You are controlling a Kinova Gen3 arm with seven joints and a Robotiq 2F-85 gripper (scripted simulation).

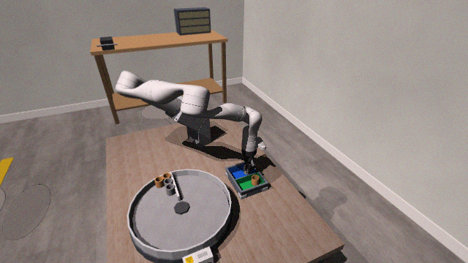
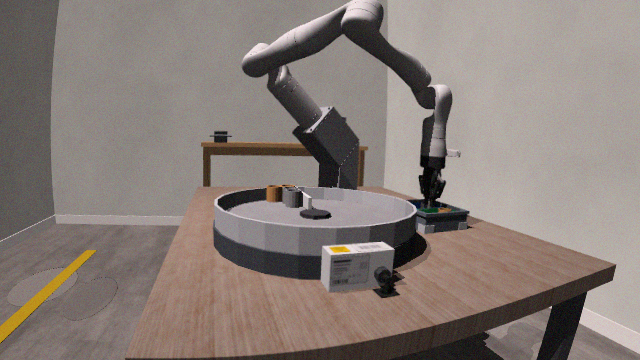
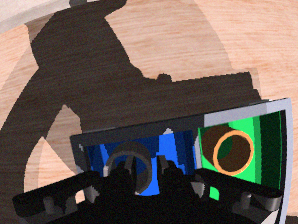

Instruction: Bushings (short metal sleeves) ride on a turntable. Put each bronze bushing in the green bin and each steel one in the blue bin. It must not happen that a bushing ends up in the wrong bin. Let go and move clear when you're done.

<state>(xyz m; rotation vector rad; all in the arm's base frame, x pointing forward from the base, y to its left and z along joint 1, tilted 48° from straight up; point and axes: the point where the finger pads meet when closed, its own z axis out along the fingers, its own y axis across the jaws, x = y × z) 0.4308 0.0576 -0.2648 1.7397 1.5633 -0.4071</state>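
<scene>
My gripper is now 4 cm to the left of the tray, 4 cm short of it and 2 cm above it. Also, from my hand: turntable 39 cm to the right, 9 cm ahead, 1 cm above.
</scene>
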